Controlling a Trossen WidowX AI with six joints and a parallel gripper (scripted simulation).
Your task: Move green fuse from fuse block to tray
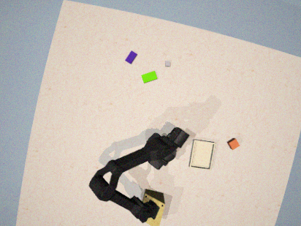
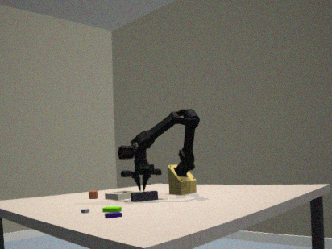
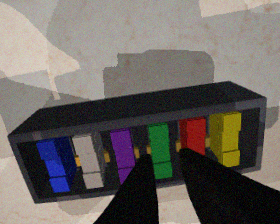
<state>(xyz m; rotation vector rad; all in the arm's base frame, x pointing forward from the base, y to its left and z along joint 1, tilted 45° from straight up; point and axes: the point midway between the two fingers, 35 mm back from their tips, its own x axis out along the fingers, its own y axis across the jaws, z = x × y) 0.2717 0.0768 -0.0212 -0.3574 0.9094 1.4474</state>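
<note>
Right now my gripper tip is 20 mm above the green fuse. From my gripper tip the other things lie so: purple fuse (20 mm behind, 10 mm to the left, 20 mm below); then red fuse (20 mm ahead, 10 mm to the right, 20 mm below); then yellow fuse (30 mm ahead, 10 mm to the right, 20 mm below).
</note>
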